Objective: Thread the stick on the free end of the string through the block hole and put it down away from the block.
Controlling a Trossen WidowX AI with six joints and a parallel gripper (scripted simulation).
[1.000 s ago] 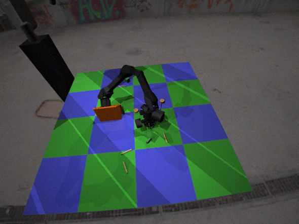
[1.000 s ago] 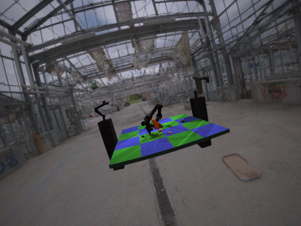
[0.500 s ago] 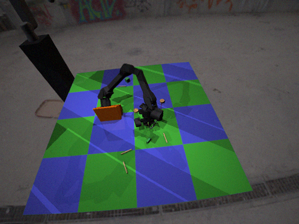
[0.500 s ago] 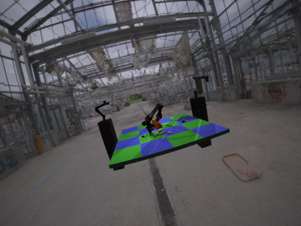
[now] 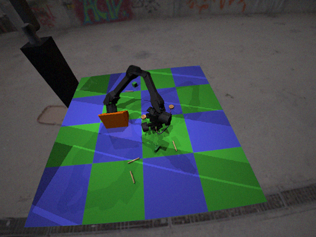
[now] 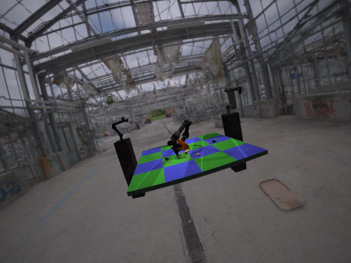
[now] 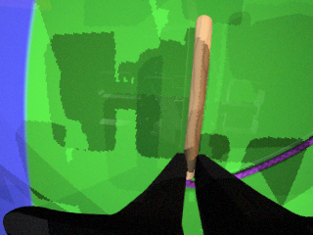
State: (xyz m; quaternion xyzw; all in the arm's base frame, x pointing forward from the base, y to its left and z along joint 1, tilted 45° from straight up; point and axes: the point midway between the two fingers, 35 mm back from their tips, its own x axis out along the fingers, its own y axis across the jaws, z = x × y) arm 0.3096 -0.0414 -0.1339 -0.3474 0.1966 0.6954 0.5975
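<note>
Right now the wooden block is 120 mm to the left of my gripper tip and 30 mm behind it. The rest, counted from my gripper tip: thin wooden stick: 10 mm to the left; then round wooden button: 220 mm to the left, 130 mm ahead, 10 mm below; then purple string: right at my gripper tip.
</note>
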